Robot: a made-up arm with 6 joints. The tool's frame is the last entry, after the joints. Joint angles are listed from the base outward.
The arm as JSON. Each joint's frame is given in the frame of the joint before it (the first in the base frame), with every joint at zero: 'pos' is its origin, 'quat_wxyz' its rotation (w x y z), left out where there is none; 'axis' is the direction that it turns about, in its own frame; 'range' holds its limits. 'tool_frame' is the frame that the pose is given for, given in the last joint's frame.
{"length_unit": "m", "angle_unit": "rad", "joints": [
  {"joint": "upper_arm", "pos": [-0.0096, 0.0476, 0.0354], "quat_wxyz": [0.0, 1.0, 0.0, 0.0], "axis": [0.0, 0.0, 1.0], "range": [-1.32, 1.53]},
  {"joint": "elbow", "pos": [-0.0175, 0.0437, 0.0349], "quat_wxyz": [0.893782, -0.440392, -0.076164, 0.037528], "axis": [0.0, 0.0, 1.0], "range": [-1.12, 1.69]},
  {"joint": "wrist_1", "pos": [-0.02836, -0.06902, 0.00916], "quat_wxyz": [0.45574, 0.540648, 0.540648, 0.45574], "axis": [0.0, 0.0, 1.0], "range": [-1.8, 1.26]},
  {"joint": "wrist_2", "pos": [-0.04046, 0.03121, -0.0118], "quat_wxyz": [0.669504, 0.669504, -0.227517, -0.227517], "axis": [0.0, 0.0, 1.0], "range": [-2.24, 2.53]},
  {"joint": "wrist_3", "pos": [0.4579, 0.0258, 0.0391], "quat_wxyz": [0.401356, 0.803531, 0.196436, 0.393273], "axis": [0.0, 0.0, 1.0], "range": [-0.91, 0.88]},
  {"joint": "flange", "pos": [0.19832, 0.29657, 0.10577], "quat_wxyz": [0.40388, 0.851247, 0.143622, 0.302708], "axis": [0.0, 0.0, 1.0], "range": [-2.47, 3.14]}
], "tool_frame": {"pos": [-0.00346, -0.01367, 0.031], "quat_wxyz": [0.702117, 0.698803, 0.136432, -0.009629]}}
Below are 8 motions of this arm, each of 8 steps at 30 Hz.
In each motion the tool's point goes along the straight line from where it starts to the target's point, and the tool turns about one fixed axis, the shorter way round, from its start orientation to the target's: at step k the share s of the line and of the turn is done. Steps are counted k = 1, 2, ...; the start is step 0. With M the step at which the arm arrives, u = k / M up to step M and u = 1 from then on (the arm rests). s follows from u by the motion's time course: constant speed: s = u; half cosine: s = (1 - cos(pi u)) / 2; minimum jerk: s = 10 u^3 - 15 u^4 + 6 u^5.
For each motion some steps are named. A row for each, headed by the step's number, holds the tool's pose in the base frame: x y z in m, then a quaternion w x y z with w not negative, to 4 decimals.
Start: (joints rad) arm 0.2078 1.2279 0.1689 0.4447 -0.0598 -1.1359
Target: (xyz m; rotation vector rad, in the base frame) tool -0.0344 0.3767 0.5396 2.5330 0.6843 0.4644
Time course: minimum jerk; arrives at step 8
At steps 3, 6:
3: -0.0666 0.3750 0.5314 0.2081 0.8893 0.3655 0.1798
6: -0.0390 0.3765 0.5384 0.2324 0.9197 0.2664 0.1710

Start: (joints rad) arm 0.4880 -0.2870 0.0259 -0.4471 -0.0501 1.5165
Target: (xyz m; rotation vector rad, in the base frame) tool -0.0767 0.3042 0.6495 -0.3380 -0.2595 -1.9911
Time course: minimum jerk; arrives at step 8
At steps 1, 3, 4, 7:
1: -0.1748 0.4026 0.5913 0.4415 -0.0869 -0.2085 -0.8684
3: -0.1490 0.3767 0.6066 0.4645 -0.1015 -0.1825 -0.8606
4: -0.1266 0.3542 0.6199 0.4838 -0.1140 -0.1597 -0.8529
7: -0.0783 0.3058 0.6485 0.5237 -0.1404 -0.1101 -0.8330

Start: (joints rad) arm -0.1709 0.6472 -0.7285 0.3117 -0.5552 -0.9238
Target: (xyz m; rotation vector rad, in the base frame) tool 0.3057 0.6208 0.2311 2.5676 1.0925 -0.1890
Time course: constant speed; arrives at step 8
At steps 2, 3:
2: 0.2755 0.5950 0.3018 0.1446 0.9072 0.3945 -0.0207
3: 0.2805 0.5993 0.2900 0.1491 0.9069 0.3930 -0.0284

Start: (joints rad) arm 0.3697 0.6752 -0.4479 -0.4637 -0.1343 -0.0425
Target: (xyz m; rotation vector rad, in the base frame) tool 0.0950 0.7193 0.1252 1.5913 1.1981 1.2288
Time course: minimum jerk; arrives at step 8
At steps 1, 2, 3, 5, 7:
1: 0.0485 0.7375 0.0743 0.3133 0.6486 0.5698 0.3955
2: 0.0526 0.7359 0.0788 0.3204 0.6472 0.5616 0.4038
3: 0.0607 0.7327 0.0877 0.3343 0.6442 0.5451 0.4197
5: 0.0820 0.7244 0.1110 0.3694 0.6339 0.5002 0.4599
7: 0.0942 0.7196 0.1244 0.3888 0.6266 0.4731 0.4821

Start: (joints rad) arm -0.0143 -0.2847 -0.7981 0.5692 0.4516 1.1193
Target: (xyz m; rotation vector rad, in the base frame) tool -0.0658 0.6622 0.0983 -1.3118 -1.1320 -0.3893
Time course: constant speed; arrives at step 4
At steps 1, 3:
1: -0.0281 0.6617 0.0958 0.6279 -0.5859 -0.4737 -0.1949
3: -0.0532 0.6620 0.0975 0.6301 -0.5774 -0.4876 -0.1784

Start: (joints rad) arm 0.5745 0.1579 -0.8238 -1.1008 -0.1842 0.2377
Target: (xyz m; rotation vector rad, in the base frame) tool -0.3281 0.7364 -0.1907 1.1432 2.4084 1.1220
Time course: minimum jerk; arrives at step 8
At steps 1, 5, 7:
1: -0.2580 0.7662 -0.2056 0.2019 0.4554 0.7963 0.3431
5: -0.3085 0.7447 -0.1949 0.1462 0.4104 0.8189 0.3737
7: -0.3270 0.7369 -0.1909 0.1255 0.3932 0.8258 0.3843

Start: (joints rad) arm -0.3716 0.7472 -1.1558 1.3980 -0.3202 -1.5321
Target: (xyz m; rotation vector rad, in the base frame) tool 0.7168 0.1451 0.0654 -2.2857 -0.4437 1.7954
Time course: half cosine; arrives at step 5
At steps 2, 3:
2: 0.7208 0.1247 0.0923 0.1065 -0.7950 -0.1393 0.5807
3: 0.7189 0.1343 0.0796 0.1037 -0.7850 -0.1444 0.5935

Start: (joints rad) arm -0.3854 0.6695 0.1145 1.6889 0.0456 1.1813
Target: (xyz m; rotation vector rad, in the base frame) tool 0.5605 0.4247 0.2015 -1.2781 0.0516 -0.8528
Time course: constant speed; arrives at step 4
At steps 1, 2, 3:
1: 0.5738 0.3881 0.2312 0.7128 -0.5632 0.0342 -0.4165
2: 0.5694 0.4003 0.2213 0.7149 -0.5682 0.0306 -0.4063
3: 0.5649 0.4125 0.2114 0.7169 -0.5731 0.0270 -0.3960

